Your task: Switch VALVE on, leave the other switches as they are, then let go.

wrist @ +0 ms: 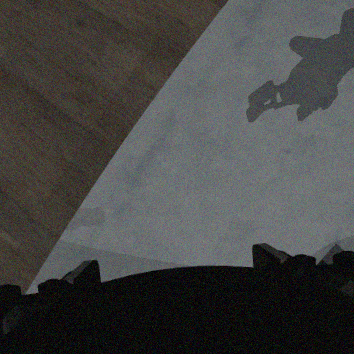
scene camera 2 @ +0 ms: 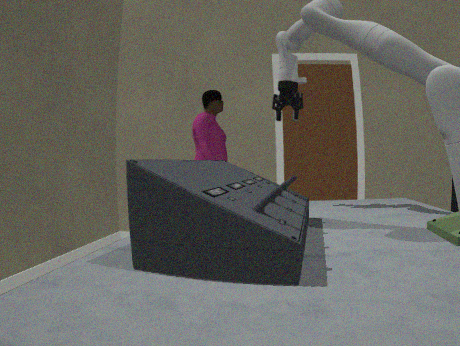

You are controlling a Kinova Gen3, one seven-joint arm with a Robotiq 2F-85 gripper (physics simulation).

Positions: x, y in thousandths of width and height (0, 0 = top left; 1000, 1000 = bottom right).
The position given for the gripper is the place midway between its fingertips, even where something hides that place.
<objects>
gripper: wrist 499, 764; scene camera 2 623, 348
</objects>
